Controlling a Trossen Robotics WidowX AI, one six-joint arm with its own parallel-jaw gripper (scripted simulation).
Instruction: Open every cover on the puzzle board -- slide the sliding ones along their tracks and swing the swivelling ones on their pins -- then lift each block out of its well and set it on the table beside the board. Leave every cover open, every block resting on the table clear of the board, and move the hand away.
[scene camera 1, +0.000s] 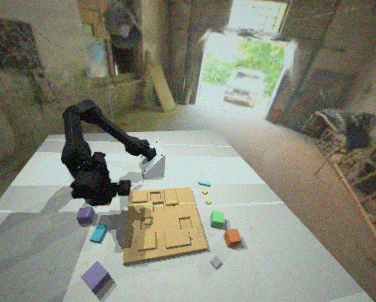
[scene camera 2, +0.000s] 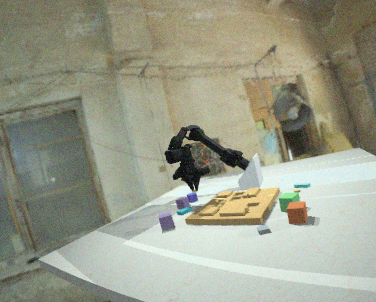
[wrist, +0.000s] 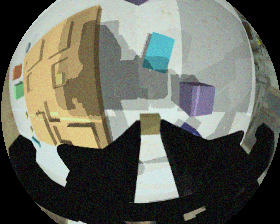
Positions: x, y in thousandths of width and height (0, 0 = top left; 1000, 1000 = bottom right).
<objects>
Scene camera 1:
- my gripper: 286, 671
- tan wooden puzzle board: 435, 724
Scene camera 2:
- tan wooden puzzle board: 690, 684
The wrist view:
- my gripper: 534, 551
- tan wooden puzzle board: 280, 453
</objects>
